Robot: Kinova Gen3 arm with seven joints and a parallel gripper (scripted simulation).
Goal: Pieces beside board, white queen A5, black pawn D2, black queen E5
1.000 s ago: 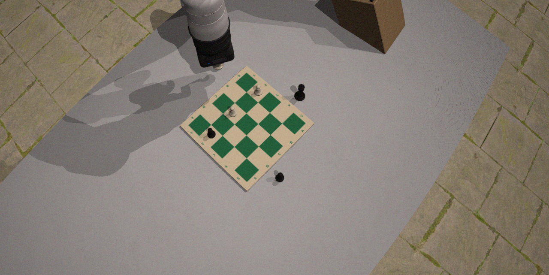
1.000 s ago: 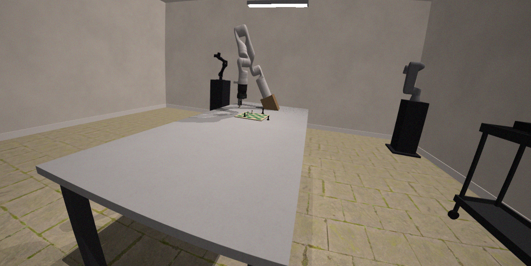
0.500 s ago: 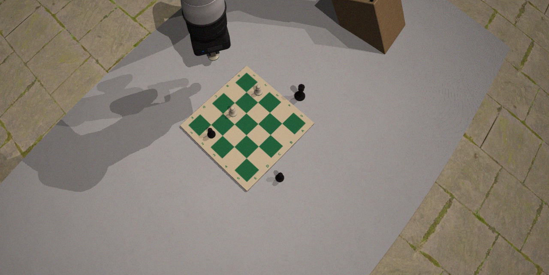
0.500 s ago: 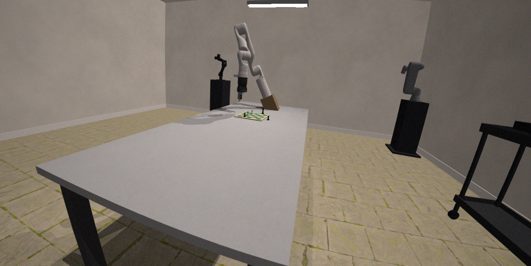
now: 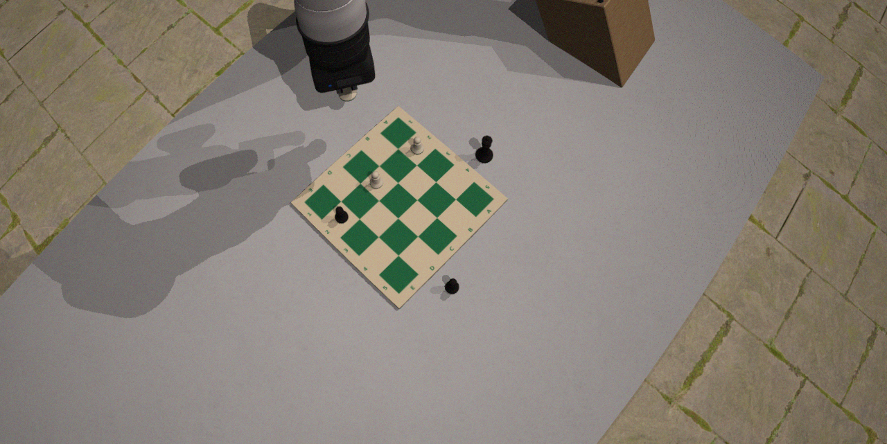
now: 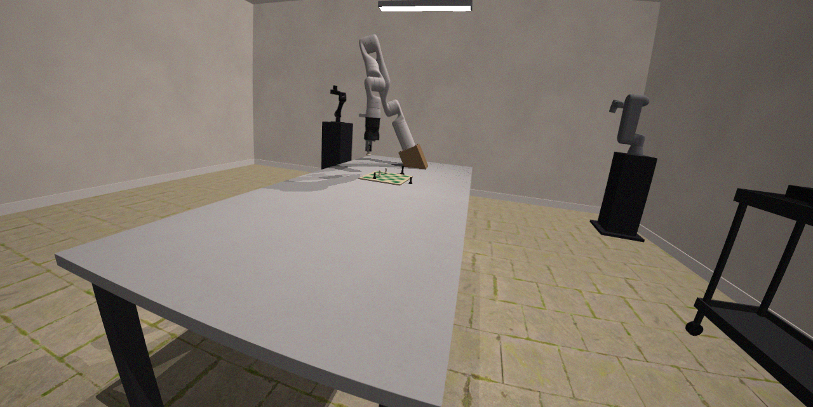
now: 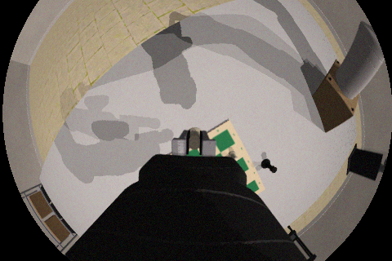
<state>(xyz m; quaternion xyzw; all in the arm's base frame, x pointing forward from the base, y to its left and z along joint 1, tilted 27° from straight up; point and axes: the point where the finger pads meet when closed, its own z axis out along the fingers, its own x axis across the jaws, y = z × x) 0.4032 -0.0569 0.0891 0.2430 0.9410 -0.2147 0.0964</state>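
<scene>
Right now the black queen is 160 mm to the left of my hand, 110 mm below it and 110 mm behind it. The rest, counted from my hand: chessboard: 140 mm below, 130 mm to the left, 30 mm ahead; white queen: 10 mm below.
</scene>
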